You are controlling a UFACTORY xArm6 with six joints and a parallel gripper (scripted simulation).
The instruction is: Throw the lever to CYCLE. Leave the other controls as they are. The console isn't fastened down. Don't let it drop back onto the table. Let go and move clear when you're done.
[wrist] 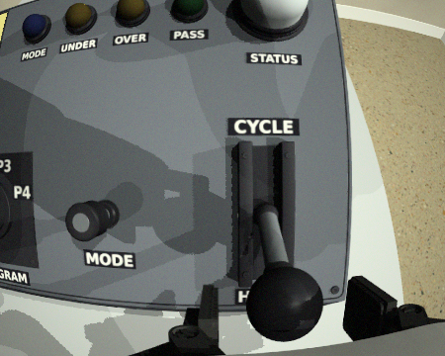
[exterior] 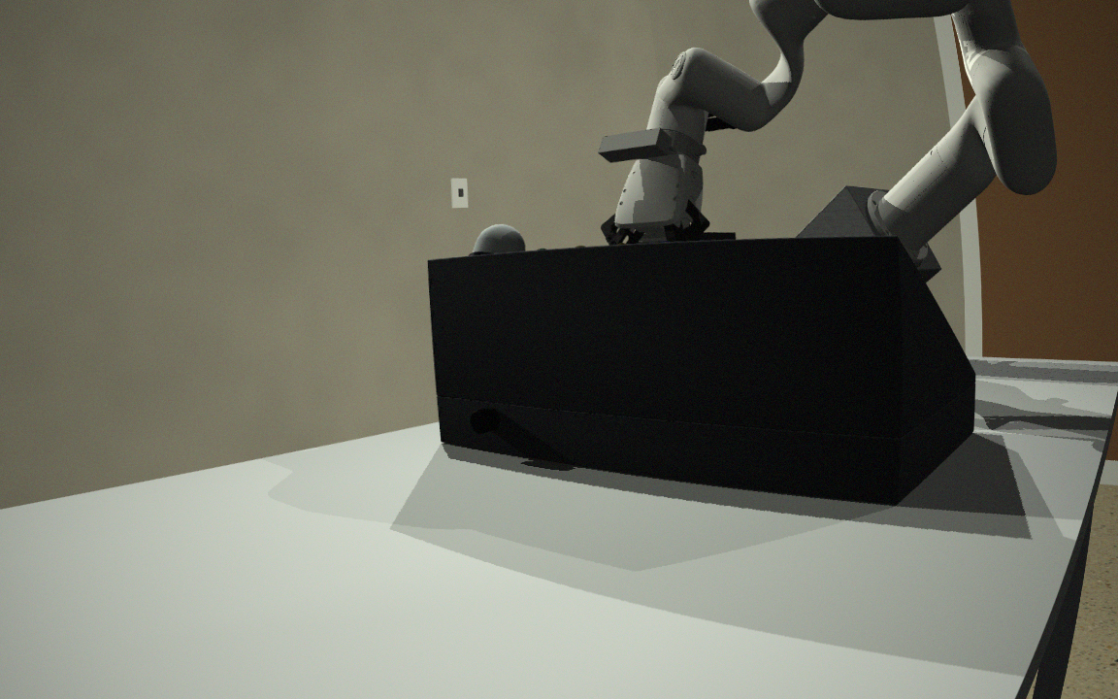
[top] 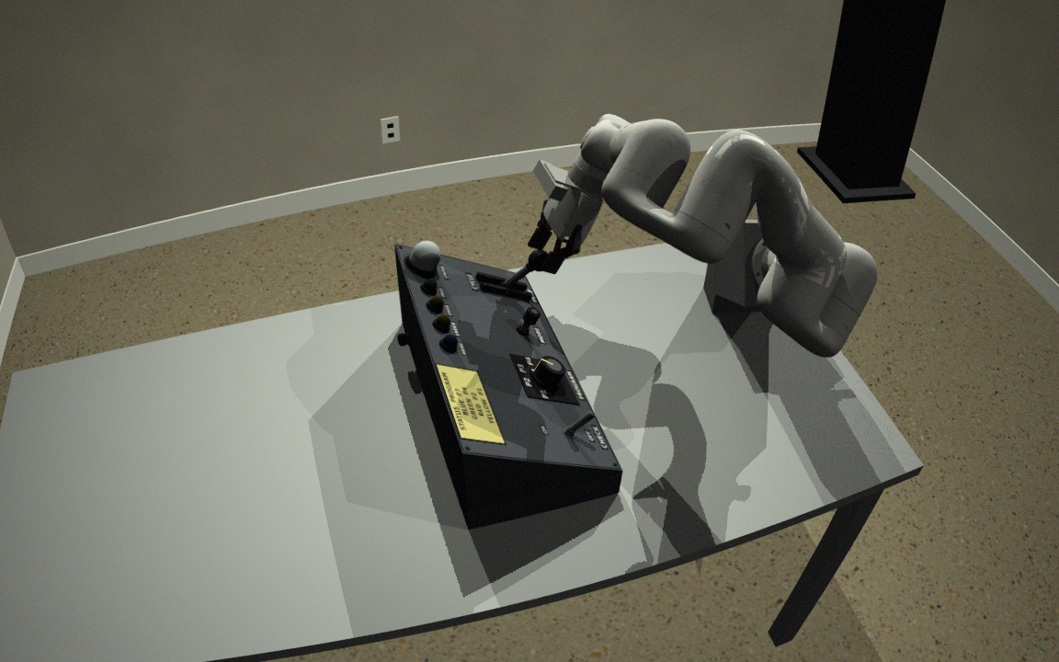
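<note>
The mode button lies 120 mm to the left of my hand, 60 mm ahead of it and 40 mm below it. The rest, counted from my hand: check toggle: 360 mm to the left, 50 mm below, 40 mm ahead; then dark console: 190 mm to the left, 90 mm ahead, 70 mm below; then program dial: 240 mm to the left, 60 mm ahead, 40 mm below.
</note>
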